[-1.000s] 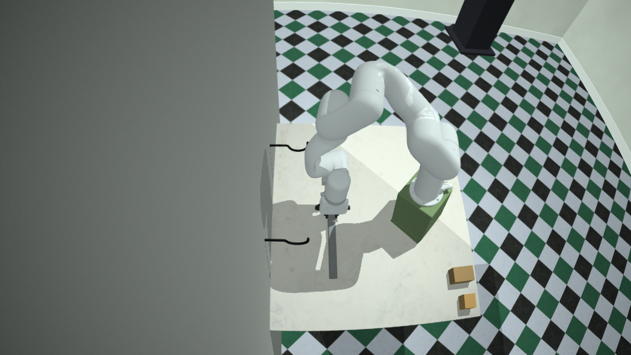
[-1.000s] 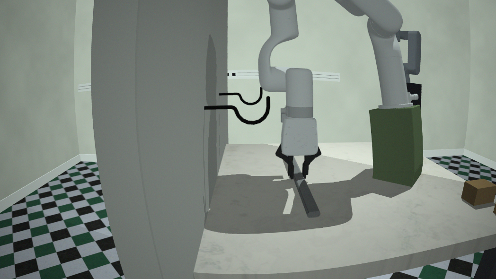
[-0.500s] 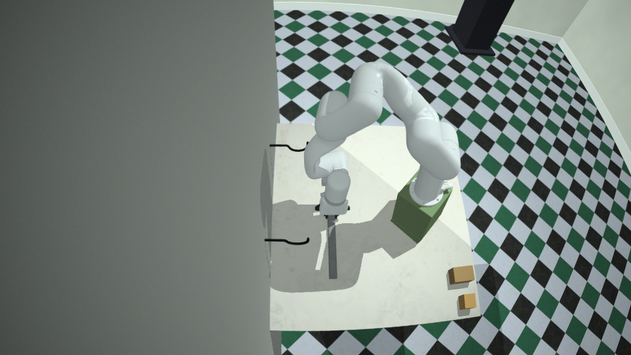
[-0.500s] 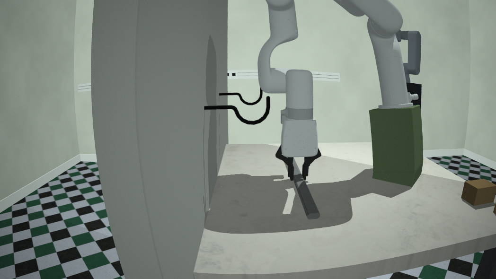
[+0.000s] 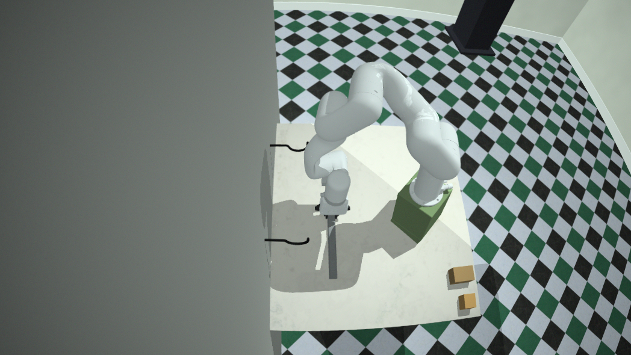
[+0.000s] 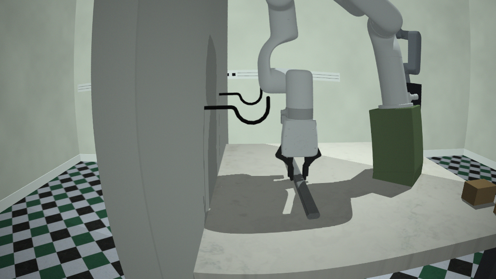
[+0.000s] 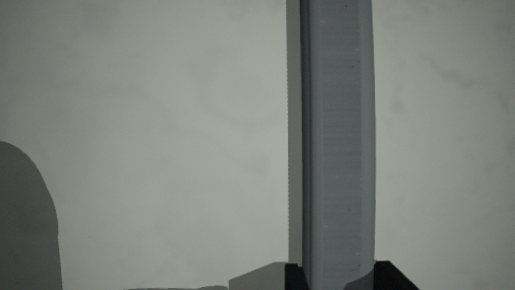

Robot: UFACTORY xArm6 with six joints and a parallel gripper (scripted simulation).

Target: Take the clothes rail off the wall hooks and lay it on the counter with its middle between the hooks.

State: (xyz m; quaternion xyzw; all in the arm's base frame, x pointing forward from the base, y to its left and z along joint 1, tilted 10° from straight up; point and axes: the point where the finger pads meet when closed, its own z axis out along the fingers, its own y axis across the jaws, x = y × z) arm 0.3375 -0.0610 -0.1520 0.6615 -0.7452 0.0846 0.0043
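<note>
Right now my hand is 2 cm above the grey clothes rail. From my hand the other things lie so: grey wall: 40 cm above, 25 cm ahead, 3 cm to the right; red object: 55 cm behind, 31 cm to the right, 1 cm below; blue object: 55 cm behind, 20 cm to the right.
</note>
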